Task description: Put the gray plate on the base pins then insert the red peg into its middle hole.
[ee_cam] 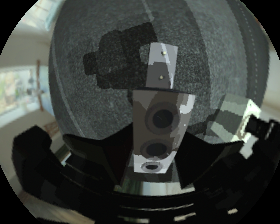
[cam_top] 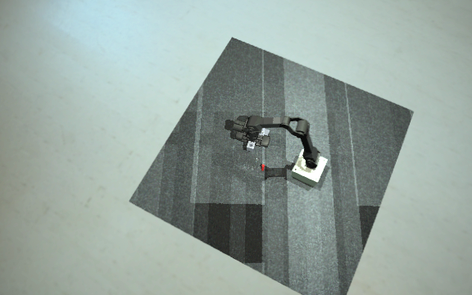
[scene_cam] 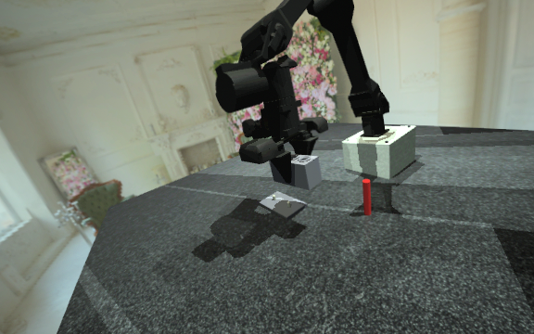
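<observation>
Right now my gripper tip is 1 cm past the pin base, 10 cm to the left of it and 10 cm above it. From my gripper tip the other things lie so: red peg: 11 cm behind, 8 cm to the left, 7 cm below; gray plate: 3 cm above.
</observation>
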